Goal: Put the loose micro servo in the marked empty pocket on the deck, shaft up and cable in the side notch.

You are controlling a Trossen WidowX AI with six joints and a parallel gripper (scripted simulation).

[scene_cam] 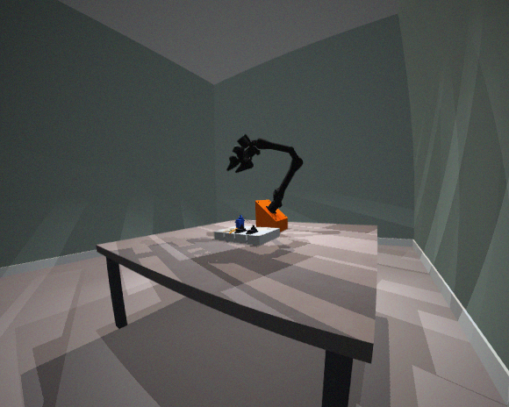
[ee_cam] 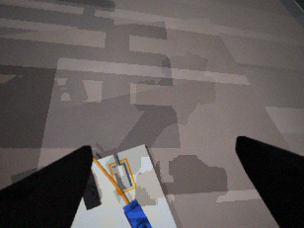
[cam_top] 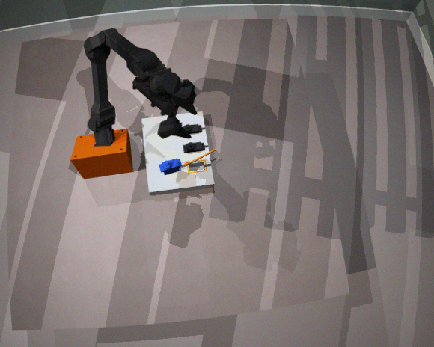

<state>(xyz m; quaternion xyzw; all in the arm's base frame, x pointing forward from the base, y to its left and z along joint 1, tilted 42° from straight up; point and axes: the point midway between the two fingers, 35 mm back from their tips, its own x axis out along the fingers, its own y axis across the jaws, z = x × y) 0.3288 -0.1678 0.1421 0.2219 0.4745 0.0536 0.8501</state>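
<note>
Right now the white deck is 100 mm behind my gripper tip, 50 mm to the left of it and 360 mm below it.
</note>
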